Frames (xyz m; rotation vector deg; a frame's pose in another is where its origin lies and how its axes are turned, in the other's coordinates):
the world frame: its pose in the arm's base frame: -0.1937 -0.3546 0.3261 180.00 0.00 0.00
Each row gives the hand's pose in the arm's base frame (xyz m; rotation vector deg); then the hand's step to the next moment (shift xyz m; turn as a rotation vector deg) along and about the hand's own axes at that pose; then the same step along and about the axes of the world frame.
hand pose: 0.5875 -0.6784 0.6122 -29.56 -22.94 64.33
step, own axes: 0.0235 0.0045 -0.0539 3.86 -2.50 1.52
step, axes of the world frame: 0.0352 -0.0131 0.0455 2.51 -3.00 -2.86
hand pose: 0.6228 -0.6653 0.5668 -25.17 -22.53 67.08
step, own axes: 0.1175 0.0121 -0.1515 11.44 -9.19 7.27
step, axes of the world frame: 0.1081 -0.0952 0.1271 7.42 -8.66 -11.76
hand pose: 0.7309 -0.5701 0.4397 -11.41 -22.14 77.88
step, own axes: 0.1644 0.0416 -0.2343 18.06 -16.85 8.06
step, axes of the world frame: 0.0779 -0.1883 0.2053 15.15 -13.47 -16.25
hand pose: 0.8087 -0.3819 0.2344 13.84 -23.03 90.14
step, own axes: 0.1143 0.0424 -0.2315 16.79 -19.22 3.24
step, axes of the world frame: -0.0260 -0.1967 0.1705 18.01 -14.24 -11.60
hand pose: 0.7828 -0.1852 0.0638 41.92 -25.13 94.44
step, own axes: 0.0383 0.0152 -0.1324 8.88 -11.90 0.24
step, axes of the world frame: -0.0473 -0.1106 0.0690 10.89 -8.85 -4.87
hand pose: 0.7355 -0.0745 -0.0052 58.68 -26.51 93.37
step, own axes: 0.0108 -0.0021 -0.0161 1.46 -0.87 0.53
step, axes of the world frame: -0.0044 -0.0190 0.0005 0.97 -0.74 -1.29
